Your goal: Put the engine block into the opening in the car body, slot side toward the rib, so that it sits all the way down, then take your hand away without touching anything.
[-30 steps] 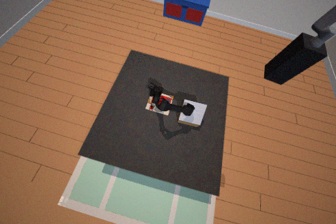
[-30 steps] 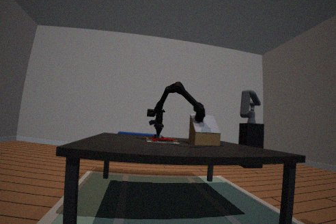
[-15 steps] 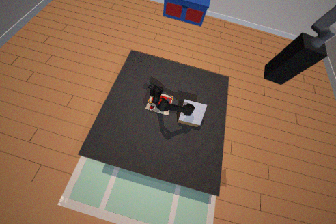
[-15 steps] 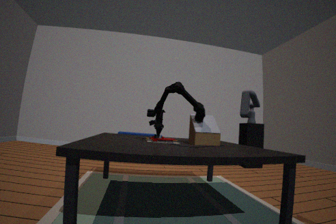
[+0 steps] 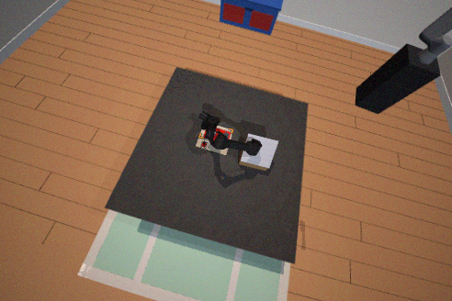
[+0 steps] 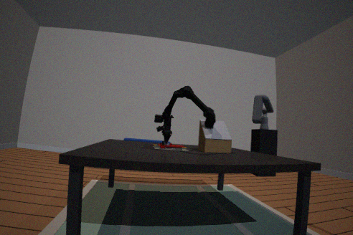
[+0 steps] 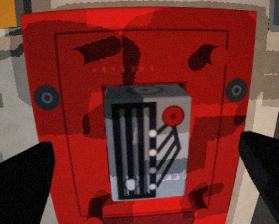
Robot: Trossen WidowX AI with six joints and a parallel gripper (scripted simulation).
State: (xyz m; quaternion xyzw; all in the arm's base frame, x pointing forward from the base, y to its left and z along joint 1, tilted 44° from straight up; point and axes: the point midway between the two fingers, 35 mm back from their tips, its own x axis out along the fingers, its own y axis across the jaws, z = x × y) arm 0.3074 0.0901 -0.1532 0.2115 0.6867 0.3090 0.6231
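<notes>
The grey engine block lies 20 mm below my gripper tip and 10 mm to the left of it.
</notes>
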